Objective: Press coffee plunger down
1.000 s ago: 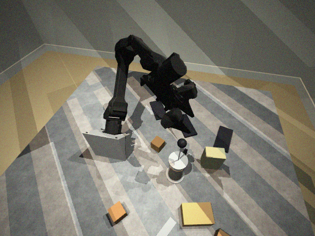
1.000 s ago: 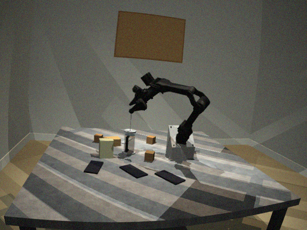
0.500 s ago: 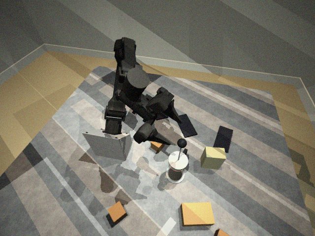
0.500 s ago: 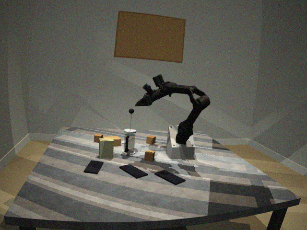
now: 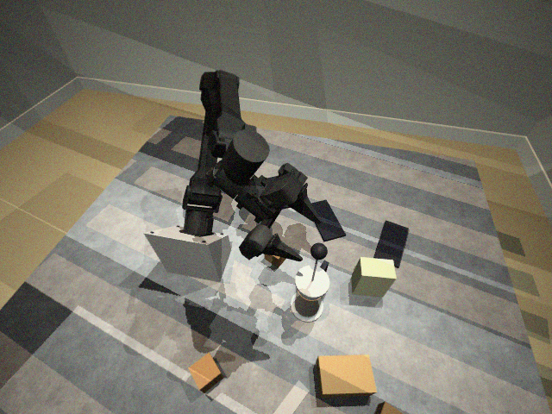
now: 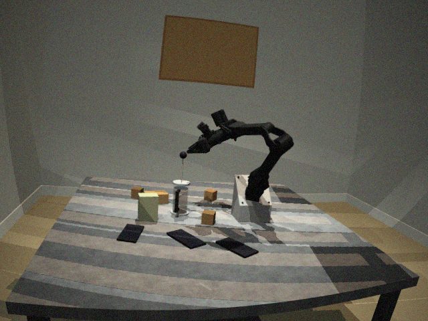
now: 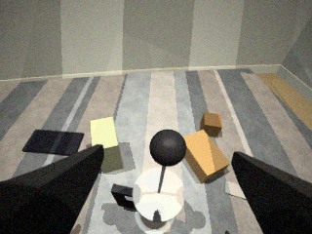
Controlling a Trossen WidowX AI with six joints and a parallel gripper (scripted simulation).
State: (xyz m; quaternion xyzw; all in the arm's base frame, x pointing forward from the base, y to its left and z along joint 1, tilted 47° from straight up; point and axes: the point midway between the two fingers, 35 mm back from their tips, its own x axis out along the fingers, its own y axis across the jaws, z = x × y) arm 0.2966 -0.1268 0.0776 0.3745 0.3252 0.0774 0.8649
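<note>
My gripper tip is now 16 cm above the coffee press, 2 cm short of it and 1 cm to the right of it.
</note>
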